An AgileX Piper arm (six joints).
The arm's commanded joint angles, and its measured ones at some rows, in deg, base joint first. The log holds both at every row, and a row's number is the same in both.
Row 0, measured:
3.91, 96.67, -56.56, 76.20, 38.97, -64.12
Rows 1 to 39, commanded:
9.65, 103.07, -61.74, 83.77, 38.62, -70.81
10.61, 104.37, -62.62, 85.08, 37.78, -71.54
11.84, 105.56, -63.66, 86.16, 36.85, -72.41
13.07, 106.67, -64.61, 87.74, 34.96, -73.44
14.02, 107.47, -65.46, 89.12, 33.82, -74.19
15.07, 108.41, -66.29, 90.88, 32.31, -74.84
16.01, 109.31, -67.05, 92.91, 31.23, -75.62
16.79, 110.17, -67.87, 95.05, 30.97, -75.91
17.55, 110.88, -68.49, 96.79, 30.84, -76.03
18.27, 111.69, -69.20, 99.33, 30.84, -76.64
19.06, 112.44, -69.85, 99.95, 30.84, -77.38
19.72, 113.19, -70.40, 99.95, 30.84, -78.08
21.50, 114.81, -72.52, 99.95, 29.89, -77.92
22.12, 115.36, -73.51, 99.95, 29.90, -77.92
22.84, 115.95, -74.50, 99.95, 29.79, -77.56
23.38, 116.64, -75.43, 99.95, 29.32, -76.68
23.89, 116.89, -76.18, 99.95, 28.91, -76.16
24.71, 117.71, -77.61, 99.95, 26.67, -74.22
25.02, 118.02, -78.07, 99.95, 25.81, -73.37
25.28, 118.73, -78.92, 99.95, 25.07, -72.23
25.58, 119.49, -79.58, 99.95, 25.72, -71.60
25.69, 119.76, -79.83, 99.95, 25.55, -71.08
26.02, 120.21, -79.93, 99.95, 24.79, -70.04
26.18, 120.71, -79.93, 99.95, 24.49, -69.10
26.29, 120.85, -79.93, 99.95, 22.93, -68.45
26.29, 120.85, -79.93, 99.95, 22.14, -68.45
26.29, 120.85, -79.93, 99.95, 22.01, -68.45
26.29, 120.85, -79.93, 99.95, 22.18, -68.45
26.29, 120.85, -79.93, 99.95, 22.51, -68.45
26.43, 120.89, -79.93, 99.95, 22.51, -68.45
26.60, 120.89, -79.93, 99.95, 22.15, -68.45
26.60, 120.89, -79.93, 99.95, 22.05, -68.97
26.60, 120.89, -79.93, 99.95, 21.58, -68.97
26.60, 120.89, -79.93, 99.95, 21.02, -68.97
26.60, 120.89, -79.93, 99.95, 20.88, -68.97
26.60, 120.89, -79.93, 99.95, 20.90, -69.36
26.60, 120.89, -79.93, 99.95, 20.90, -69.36
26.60, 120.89, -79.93, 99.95, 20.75, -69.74
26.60, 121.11, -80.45, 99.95, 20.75, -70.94
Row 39, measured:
26.56, 120.96, -79.55, 99.82, 21.42, -68.57
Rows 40 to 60, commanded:
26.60, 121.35, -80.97, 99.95, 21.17, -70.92
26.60, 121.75, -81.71, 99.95, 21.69, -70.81
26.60, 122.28, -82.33, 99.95, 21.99, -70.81
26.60, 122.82, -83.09, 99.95, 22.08, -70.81
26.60, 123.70, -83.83, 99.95, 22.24, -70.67
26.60, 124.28, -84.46, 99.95, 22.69, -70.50
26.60, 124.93, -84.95, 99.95, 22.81, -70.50
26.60, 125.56, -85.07, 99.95, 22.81, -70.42
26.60, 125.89, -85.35, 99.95, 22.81, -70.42
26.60, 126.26, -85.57, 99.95, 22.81, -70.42
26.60, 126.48, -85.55, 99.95, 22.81, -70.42
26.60, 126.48, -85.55, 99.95, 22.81, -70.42
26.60, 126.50, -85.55, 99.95, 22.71, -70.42
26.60, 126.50, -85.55, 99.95, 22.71, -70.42
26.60, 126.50, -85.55, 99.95, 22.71, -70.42
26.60, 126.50, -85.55, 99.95, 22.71, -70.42
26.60, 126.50, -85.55, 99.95, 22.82, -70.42
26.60, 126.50, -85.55, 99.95, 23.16, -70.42
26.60, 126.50, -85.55, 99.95, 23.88, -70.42
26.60, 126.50, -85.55, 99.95, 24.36, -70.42
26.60, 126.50, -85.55, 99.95, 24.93, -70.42
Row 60, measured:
26.56, 126.46, -85.08, 100.04, 22.51, -69.99
